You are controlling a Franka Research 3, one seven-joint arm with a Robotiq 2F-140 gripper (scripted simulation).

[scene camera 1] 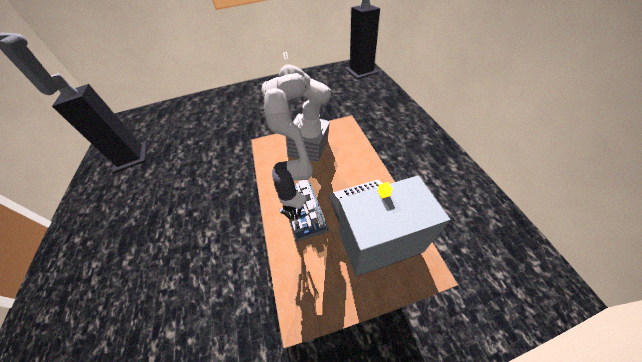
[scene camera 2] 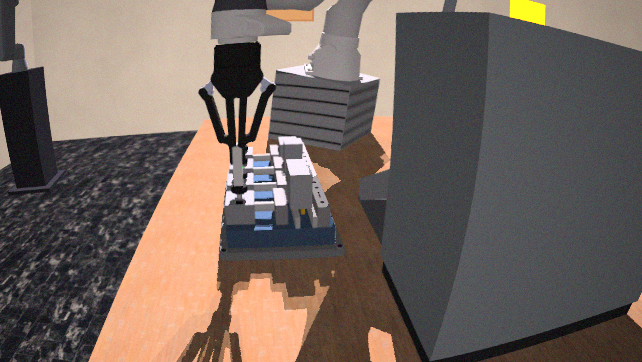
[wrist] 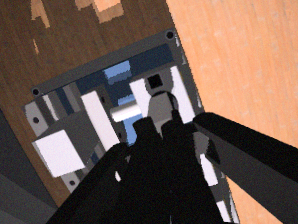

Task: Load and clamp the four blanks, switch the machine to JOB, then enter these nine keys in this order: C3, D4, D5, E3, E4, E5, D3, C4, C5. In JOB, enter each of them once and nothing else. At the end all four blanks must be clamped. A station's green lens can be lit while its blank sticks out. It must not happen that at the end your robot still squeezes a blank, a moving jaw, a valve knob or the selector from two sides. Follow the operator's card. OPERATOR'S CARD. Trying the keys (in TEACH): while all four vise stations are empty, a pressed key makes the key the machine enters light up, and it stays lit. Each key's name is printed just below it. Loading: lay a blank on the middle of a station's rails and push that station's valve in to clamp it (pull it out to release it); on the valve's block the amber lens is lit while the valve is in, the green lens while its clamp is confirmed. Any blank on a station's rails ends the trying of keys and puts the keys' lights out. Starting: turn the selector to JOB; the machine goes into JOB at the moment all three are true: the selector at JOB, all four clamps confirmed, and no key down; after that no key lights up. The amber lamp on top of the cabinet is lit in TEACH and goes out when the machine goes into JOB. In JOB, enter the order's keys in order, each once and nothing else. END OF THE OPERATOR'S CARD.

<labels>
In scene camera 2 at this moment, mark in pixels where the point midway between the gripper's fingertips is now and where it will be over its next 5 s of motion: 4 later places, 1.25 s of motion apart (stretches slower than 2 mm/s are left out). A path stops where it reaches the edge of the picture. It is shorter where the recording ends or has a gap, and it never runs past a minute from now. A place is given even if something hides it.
The gripper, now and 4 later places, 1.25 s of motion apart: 238,182; 238,188; 238,190; 236,163; 235,119
</labels>
